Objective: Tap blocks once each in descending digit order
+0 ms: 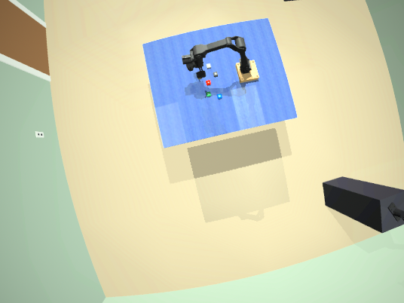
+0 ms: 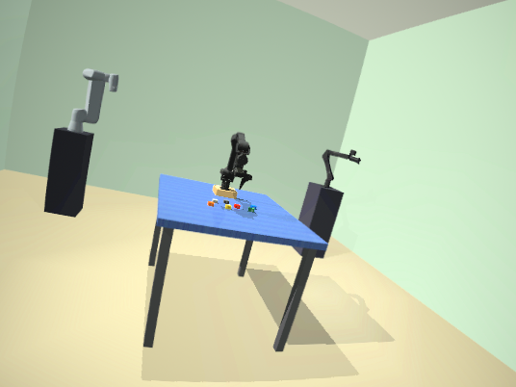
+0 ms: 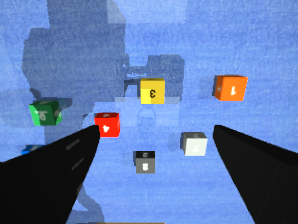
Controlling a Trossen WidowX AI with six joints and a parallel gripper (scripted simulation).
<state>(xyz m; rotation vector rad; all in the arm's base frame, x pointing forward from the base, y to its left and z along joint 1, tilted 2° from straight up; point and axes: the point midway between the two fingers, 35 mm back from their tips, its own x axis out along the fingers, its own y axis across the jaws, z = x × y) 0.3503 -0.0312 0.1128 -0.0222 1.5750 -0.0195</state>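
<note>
Right now my gripper tip is 16 cm to the right of the green block, 12 cm above it and 3 cm past it. From my gripper tip the other things lie so: red block 12 cm below, 7 cm to the left, 5 cm behind; yellow block 12 cm below; orange block 12 cm below, 11 cm to the right.
</note>
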